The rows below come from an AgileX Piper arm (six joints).
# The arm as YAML. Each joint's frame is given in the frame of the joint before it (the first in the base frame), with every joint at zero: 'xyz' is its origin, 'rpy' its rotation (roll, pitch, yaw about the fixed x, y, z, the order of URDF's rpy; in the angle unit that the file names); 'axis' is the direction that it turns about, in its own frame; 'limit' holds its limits. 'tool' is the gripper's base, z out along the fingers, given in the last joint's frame.
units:
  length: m
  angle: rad
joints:
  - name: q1
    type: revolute
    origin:
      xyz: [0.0, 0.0, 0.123]
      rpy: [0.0, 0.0, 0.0]
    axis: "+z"
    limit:
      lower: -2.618
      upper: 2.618
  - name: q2
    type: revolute
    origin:
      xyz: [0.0, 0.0, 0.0]
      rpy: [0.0, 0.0, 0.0]
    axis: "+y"
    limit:
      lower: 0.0
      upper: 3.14
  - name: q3
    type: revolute
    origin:
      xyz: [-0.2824, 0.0, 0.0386]
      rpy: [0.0, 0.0, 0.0]
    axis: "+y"
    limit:
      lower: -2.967
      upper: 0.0
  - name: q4
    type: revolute
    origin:
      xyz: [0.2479, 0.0, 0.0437]
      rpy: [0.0, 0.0, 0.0]
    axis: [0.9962, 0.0, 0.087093]
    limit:
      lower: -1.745
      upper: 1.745
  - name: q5
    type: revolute
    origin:
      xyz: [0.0, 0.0, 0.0]
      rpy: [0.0, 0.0, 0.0]
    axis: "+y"
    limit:
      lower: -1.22
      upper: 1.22
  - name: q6
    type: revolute
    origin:
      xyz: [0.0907, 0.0, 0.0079]
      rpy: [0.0, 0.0, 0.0]
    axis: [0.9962, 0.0, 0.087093]
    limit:
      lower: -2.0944
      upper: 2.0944
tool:
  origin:
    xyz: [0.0, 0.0, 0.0]
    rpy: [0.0, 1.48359, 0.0]
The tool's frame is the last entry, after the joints.
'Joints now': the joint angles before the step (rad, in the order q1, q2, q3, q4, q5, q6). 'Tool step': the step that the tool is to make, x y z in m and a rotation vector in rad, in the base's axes. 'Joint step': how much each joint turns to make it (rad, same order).
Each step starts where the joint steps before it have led.
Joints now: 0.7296, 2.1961, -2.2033, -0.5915, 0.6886, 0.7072
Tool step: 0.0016, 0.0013, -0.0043, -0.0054, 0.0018, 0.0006
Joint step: -0.0001, 0.0090, 0.0001, -0.0047, -0.0040, 0.0025
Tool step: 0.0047, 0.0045, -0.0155, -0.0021, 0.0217, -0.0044
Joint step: 0.0000, 0.0307, -0.0001, -0.0019, -0.0078, 0.0186
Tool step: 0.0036, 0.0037, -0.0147, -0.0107, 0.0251, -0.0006
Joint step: 0.0000, 0.0278, -0.0007, 0.0068, -0.0005, 0.0025
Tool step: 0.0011, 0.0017, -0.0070, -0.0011, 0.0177, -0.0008
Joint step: 0.0002, 0.0119, 0.0006, 0.0106, 0.0018, 0.0004
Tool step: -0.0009, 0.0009, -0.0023, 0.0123, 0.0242, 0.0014
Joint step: -0.0001, 0.0016, 0.0003, 0.0317, 0.0061, -0.0082
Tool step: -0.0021, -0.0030, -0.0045, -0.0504, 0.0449, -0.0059
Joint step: -0.0001, -0.0001, 0.0004, 0.0259, 0.0603, -0.0445
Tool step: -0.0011, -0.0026, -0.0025, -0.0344, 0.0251, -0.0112
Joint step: 0.0000, 0.0002, -0.0004, 0.0026, 0.0418, -0.0161
